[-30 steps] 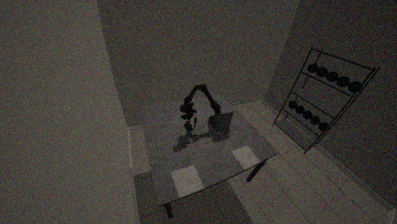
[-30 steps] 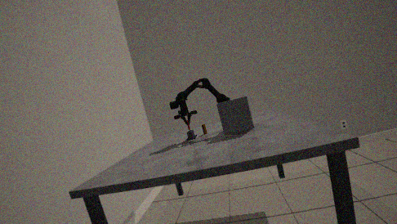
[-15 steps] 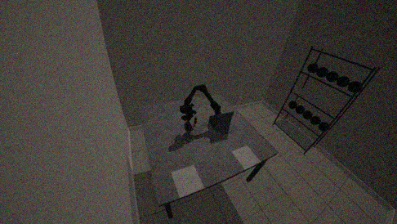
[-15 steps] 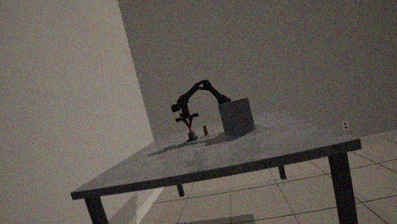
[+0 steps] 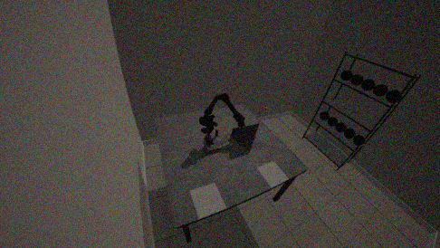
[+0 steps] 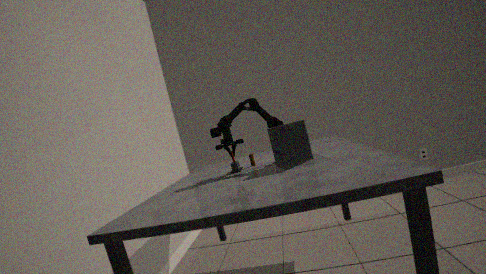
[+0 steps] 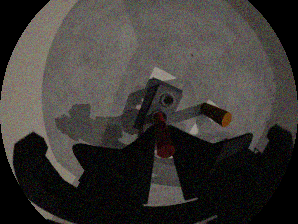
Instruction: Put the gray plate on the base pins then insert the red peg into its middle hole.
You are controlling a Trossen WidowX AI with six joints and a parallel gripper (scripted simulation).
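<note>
Now: the red peg right at my gripper tip. Round my gripper tip: gray plate (5 cm below); small orange piece (12 cm behind, 4 cm to the right, 6 cm below).
</note>
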